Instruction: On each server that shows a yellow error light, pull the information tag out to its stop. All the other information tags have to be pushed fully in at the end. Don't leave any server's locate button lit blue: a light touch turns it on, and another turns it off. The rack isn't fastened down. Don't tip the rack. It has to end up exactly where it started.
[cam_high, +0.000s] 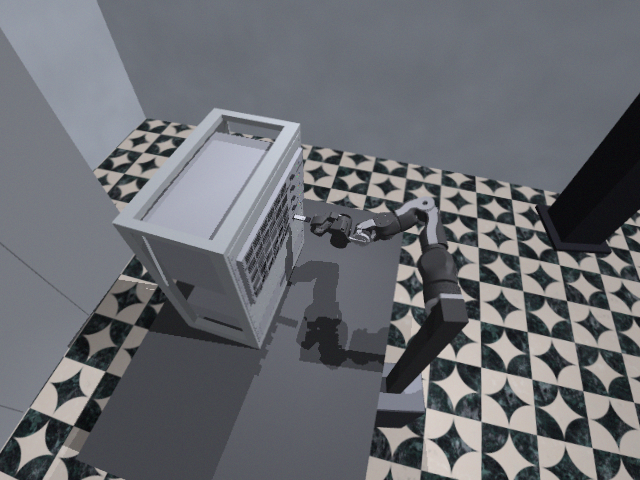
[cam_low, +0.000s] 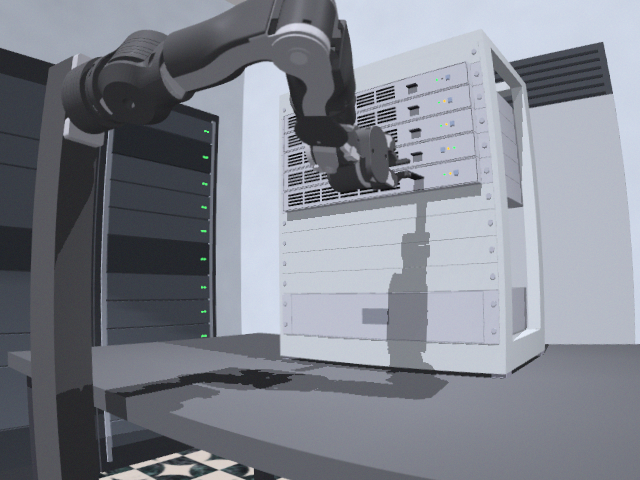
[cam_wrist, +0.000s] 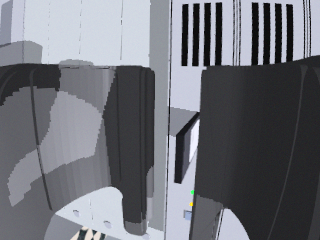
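Right now the grey-blue locate button is 6 cm ahead of my hand, 7 cm to the right of it and 4 cm above it.
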